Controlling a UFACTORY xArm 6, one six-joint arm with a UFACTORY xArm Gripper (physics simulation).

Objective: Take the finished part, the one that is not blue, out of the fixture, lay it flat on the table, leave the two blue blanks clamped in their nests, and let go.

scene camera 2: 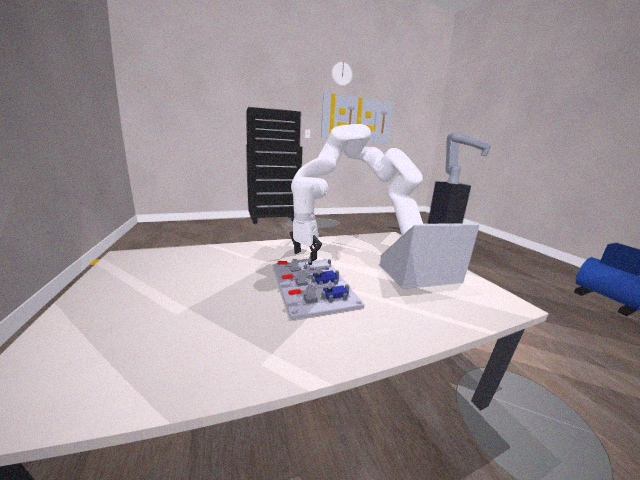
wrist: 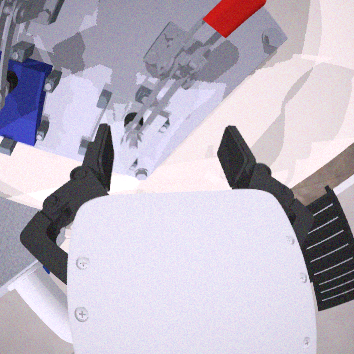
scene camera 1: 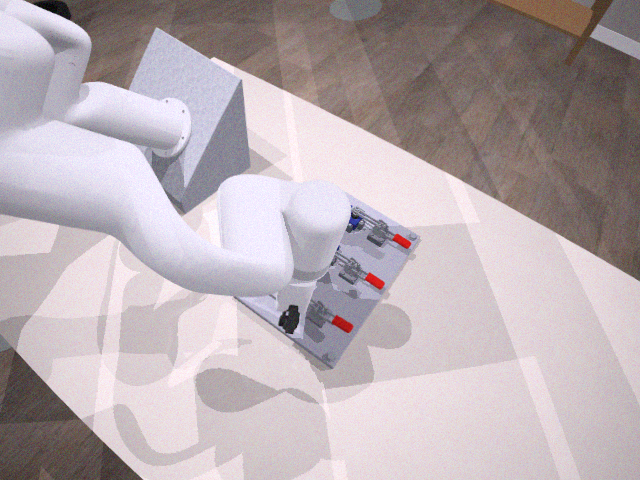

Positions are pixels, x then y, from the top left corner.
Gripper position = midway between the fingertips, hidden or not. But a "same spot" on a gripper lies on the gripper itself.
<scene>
The gripper shows in scene camera 2, in the wrist view and in scene camera 1 [290,301]. One and the same spot on the gripper: [wrist: 91,179] is [scene camera 2: 310,249]. One and the same spot on a fixture plate: [wrist: 94,52] is [scene camera 2: 306,274].
</scene>
